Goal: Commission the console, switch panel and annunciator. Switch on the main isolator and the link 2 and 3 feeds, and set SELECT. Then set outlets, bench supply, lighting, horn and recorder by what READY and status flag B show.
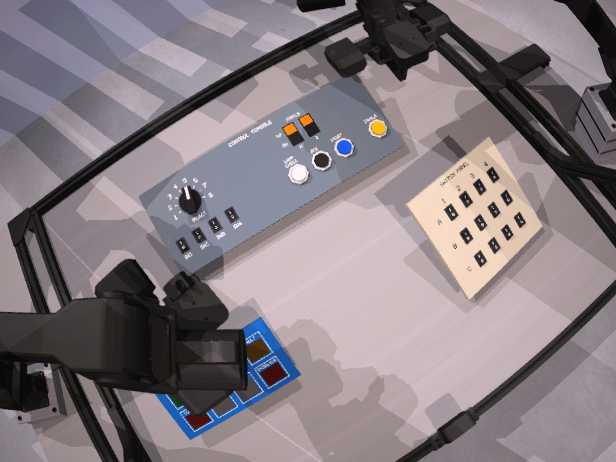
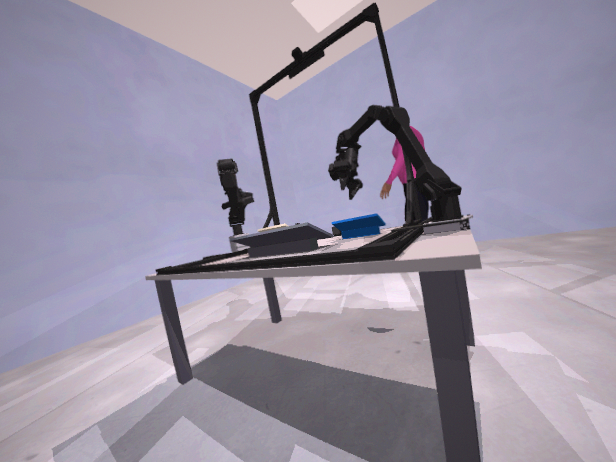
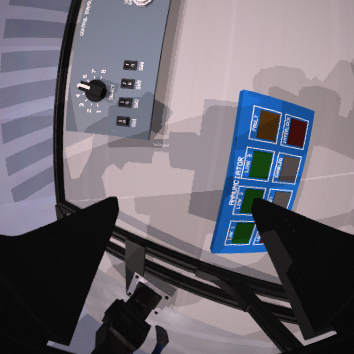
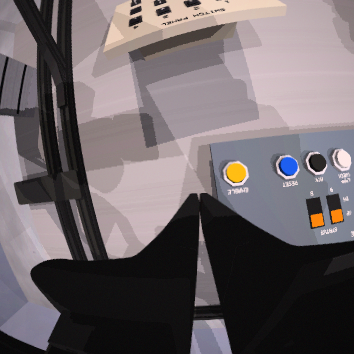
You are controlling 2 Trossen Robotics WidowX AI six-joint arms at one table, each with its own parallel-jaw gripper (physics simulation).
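Places are measured from the left arm's base along level axes (x ahead, y left, z up), in centimetres.
Pixels of known places: left gripper, fingertip midpoint: [image 2: 346, 195] [image 3: 185, 204]; right gripper, fingertip midpoint: [image 1: 401, 79] [image 2: 243, 221] [image 4: 197, 199]; left arm's base, link origin: [image 1: 32, 391] [image 2: 447, 219] [image 3: 146, 295]; right arm's base, link origin: [image 2: 238, 235].
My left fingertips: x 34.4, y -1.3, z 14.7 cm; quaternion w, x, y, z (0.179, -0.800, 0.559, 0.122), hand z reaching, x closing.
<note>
Ahead of a thing's pixels: the offset from my left fingertips to its middle. "spot": to the spot under its first point.
The grey control console [image 1: 260, 190] [image 3: 120, 30] [image 4: 265, 200] has its SELECT knob @(dx +4.1, dy +22.2, dz -9.1 cm) [image 1: 190, 200] [image 3: 95, 90] pointing at about 5. Status flags A @(spot: dx +22.6, dy +27.9, dz -9.7 cm) [image 1: 293, 133] [image 4: 335, 209] and B @(spot: dx +25.5, dy +28.6, dz -9.7 cm) [image 1: 309, 124] [image 4: 315, 213] both show orange at the end by the STATUS label. The cream switch panel @(dx +43.8, dy +6.1, dz -13.0 cm) [image 1: 435, 212] [image 4: 265, 11] holds rows A to C; its rocker positions are too small to read. The blue annunciator @(spot: dx +11.5, dy -7.0, dz -13.5 cm) [image 1: 295, 372] [image 3: 240, 107] shows dim-looking lamps; READY is partly hidden. My left gripper [image 3: 185, 204] [image 2: 350, 192] is open above it. My right gripper [image 4: 197, 199] is shut, empty, beyond the console's ENABLE end.
The yellow ENABLE button @(dx +35.8, dy +25.2, dz -11.5 cm) [image 1: 378, 128] [image 4: 235, 173], blue RESET button @(dx +29.4, dy +23.6, dz -11.5 cm) [image 1: 344, 147] [image 4: 287, 166], black ACK button @(dx +25.3, dy +22.6, dz -11.5 cm) [image 1: 321, 160] and white lamp-check button @(dx +21.3, dy +21.6, dz -11.5 cm) [image 1: 299, 173] line the console. Black frame rails [image 1: 200, 117] edge the table. A person in pink [image 2: 417, 142] stands behind my left arm.
</note>
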